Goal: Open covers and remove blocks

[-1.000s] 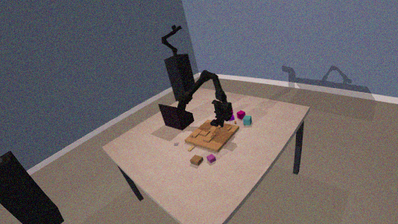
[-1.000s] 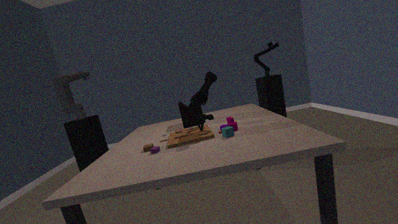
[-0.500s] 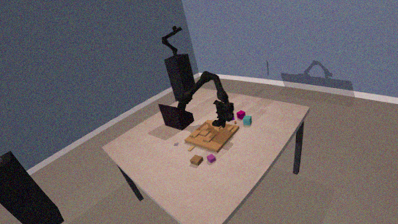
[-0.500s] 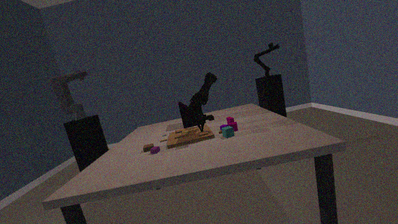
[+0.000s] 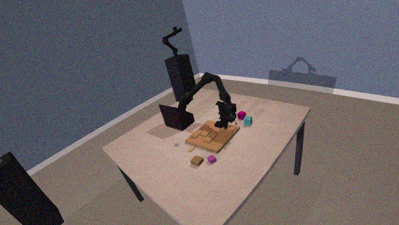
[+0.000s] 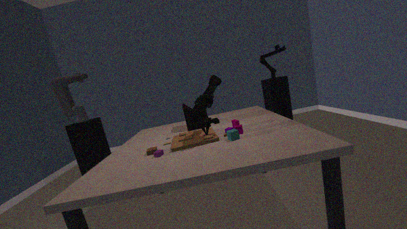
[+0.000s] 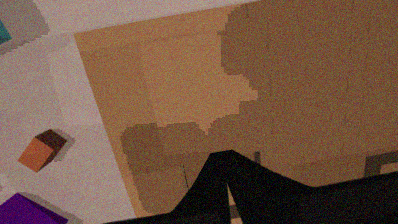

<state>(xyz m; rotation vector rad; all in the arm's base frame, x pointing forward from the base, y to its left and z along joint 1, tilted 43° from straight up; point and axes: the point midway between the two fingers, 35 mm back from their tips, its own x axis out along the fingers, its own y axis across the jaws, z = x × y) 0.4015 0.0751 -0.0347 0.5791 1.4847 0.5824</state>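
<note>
My gripper tip is 120 mm to the right of the small orange block, 20 mm short of it and 20 mm above it. From my gripper tip the other things lie so: magenta block (210 mm to the left, 20 mm ahead); then brown block (360 mm to the right, 10 mm below, 10 mm ahead); then teal block (140 mm to the left, 110 mm ahead).
</note>
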